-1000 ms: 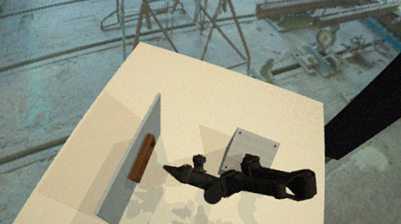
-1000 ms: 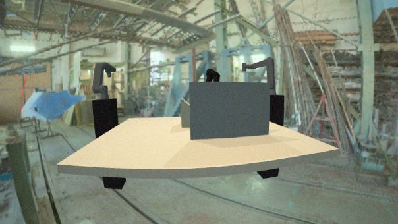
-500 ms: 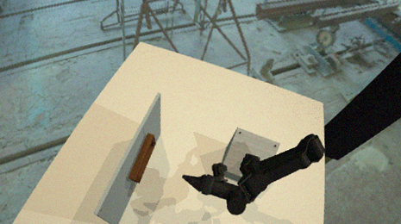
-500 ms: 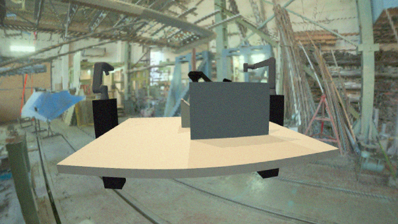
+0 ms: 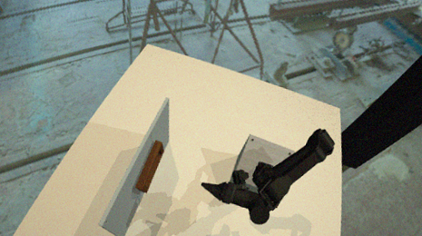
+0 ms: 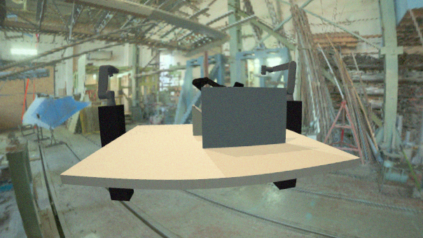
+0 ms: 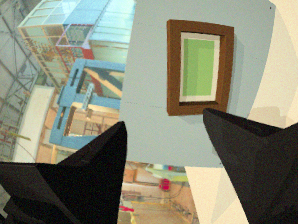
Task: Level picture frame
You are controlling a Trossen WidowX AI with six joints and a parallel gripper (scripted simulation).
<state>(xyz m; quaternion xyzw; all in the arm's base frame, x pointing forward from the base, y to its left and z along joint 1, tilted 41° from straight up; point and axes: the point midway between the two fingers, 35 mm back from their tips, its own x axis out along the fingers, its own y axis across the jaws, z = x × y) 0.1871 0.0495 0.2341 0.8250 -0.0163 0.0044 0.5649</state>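
Now: the brown wooden picture frame 20 cm ahead of my gripper tip, 9 cm below it and 2 cm to the right of it. The rest, counted from my gripper tip: grey wall panel (21 cm ahead, 11 cm below, 1 cm to the right).
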